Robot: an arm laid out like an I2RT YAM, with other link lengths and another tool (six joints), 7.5 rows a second.
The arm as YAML. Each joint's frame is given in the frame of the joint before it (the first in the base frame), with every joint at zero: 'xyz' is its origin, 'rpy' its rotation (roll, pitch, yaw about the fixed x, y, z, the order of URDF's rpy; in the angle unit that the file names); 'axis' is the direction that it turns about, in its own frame. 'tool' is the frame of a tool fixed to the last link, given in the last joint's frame.
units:
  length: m
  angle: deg
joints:
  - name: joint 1
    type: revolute
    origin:
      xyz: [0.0, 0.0, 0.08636]
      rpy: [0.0, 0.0, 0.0]
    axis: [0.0, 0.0, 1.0]
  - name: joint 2
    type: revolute
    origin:
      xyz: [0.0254, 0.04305, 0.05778]
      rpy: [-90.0, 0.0, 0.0]
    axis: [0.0, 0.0, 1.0]
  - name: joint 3
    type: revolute
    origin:
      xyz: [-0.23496, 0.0, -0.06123]
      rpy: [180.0, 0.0, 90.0]
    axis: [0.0, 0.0, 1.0]
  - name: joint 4
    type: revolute
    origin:
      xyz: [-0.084, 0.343, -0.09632]
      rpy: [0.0, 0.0, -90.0]
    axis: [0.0, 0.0, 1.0]
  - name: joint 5
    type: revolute
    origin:
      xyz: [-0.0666, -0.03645, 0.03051]
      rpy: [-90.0, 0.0, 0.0]
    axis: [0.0, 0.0, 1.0]
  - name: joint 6
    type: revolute
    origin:
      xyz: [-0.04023, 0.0, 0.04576]
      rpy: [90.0, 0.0, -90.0]
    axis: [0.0, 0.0, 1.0]
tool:
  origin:
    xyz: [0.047, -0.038, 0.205]
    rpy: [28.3, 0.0, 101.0]
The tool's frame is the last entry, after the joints.
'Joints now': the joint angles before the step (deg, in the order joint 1, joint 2, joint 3, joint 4, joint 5, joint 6). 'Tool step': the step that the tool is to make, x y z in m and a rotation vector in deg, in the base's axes. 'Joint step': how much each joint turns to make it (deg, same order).
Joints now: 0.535 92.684 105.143 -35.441 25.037 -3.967
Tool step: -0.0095 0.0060 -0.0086 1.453 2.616 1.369
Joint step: -0.003 -1.272 0.007 -4.230 -1.861 0.851
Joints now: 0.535 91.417 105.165 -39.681 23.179 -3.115
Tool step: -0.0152 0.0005 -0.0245 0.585 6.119 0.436
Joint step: -0.239 -0.662 0.132 -7.002 -0.895 0.241
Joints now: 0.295 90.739 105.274 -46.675 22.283 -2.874
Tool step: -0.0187 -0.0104 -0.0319 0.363 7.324 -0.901
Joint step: -1.176 -0.008 -0.027 -7.349 -0.412 0.112
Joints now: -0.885 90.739 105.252 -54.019 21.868 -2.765
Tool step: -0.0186 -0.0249 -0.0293 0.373 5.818 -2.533
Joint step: -2.660 -0.094 -1.194 -4.737 -0.192 0.027
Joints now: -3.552 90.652 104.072 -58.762 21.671 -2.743
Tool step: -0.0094 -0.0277 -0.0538 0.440 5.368 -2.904
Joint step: -2.912 -0.132 -6.227 0.719 0.019 -0.026
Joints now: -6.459 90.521 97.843 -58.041 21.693 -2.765
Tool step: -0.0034 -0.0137 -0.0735 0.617 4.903 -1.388
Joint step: -1.462 0.308 -9.338 4.729 -0.043 -0.064
